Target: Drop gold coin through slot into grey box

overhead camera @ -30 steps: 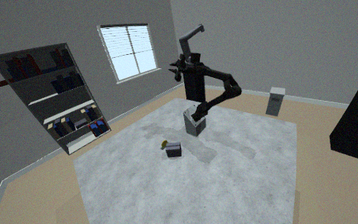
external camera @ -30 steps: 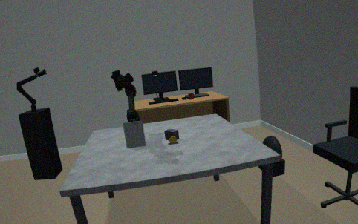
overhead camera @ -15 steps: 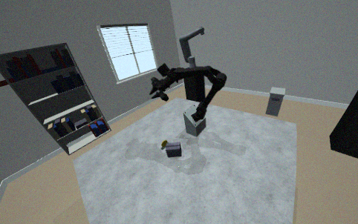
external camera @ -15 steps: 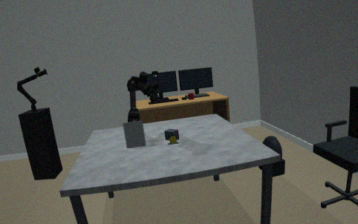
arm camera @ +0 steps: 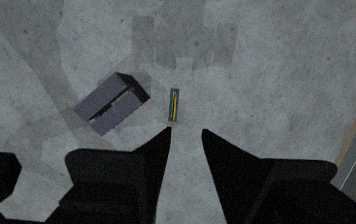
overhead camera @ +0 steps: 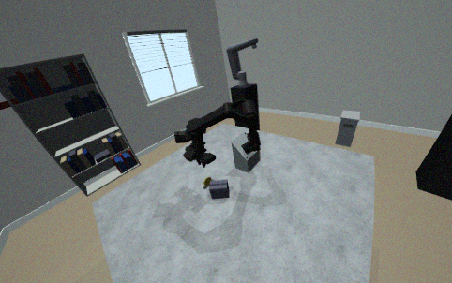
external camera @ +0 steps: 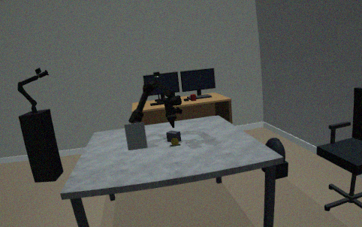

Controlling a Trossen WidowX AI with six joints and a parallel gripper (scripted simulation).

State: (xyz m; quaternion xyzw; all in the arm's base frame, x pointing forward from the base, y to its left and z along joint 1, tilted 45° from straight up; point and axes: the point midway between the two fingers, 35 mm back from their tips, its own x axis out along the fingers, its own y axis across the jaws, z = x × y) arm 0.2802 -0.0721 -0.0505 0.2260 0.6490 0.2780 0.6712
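Now: gripper tip 1 cm to the right of the gold coin and 11 cm above it.
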